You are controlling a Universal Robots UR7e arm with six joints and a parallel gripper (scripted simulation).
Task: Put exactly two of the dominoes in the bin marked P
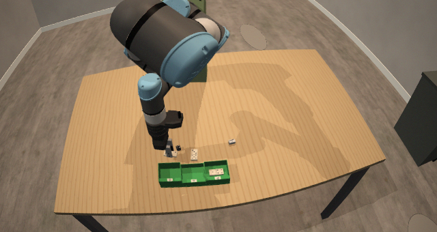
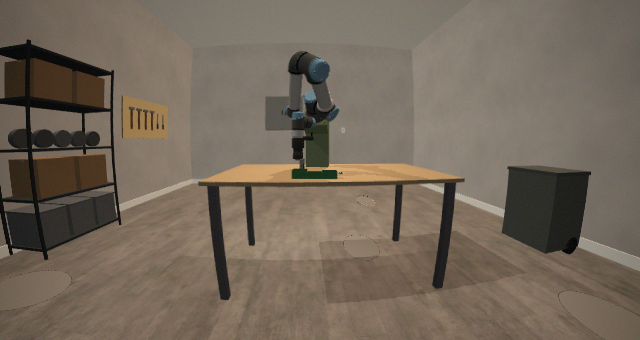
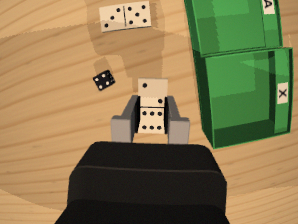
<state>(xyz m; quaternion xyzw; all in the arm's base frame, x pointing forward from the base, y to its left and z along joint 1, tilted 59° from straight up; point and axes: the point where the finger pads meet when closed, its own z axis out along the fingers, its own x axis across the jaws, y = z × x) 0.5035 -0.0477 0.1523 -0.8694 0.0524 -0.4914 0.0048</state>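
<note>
Right now my hand is 17 cm to the right of the domino, 8 cm short of it and 4 cm above it. The rest, counted from my hand: grey piece 23 cm to the left, 7 cm behind, 4 cm below; bin marked P 9 cm ahead, 8 cm to the left, 3 cm below.
</note>
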